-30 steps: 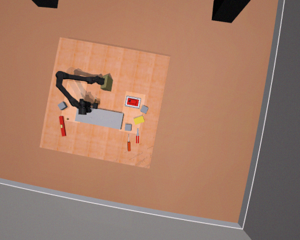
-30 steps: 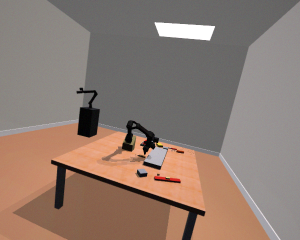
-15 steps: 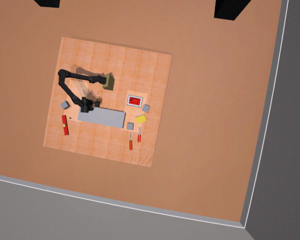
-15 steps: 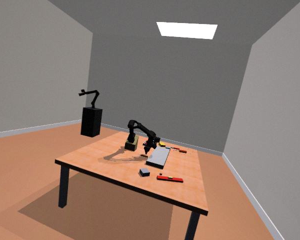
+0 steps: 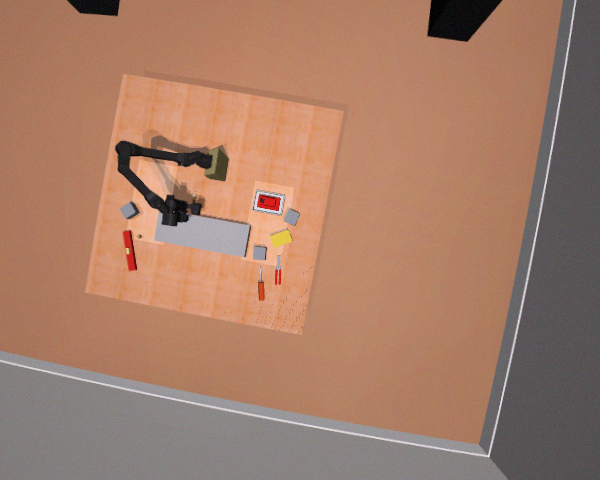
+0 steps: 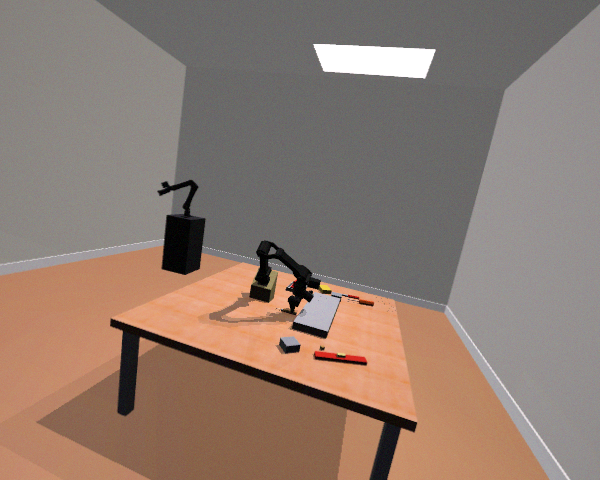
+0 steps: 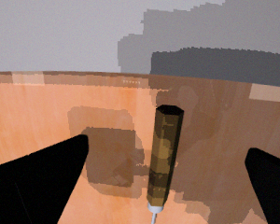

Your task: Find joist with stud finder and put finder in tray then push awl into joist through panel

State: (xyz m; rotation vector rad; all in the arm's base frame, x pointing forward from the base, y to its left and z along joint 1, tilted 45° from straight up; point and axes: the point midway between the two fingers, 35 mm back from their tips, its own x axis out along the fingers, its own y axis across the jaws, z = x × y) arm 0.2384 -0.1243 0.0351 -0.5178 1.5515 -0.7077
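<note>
My gripper tip is 6 cm past the awl and 2 cm above it. Also, from my gripper tip: white tray: 8 cm behind, 43 cm to the left, 2 cm below; red stud finder: 8 cm behind, 42 cm to the left, 2 cm above; red level: 29 cm ahead, 34 cm to the right, 1 cm below.
</note>
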